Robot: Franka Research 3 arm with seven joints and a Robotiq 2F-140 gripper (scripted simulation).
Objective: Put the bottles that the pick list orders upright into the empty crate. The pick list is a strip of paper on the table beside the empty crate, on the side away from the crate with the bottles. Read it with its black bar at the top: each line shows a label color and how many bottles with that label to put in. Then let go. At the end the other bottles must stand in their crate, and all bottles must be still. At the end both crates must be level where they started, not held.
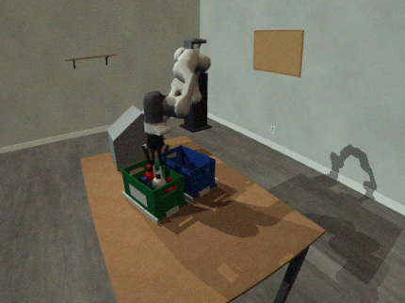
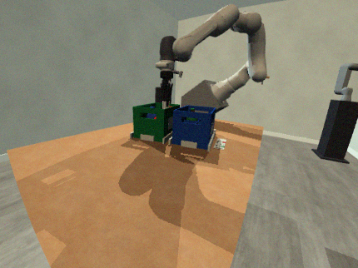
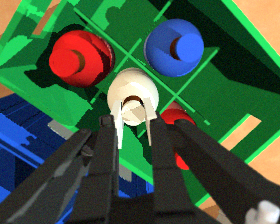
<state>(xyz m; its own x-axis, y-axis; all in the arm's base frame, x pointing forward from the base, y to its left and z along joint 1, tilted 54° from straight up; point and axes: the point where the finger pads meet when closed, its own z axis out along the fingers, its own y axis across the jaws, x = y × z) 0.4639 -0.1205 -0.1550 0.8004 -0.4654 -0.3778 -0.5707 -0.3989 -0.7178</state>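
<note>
Right now the white bottle is 80 mm below my hand. From my hand the other things lie so: green crate (10 mm ahead, 40 mm to the right, 90 mm below); green bottle (110 mm behind, 130 mm to the left, 80 mm below); blue-capped bottle (20 mm ahead, 90 mm to the right, 80 mm below).
</note>
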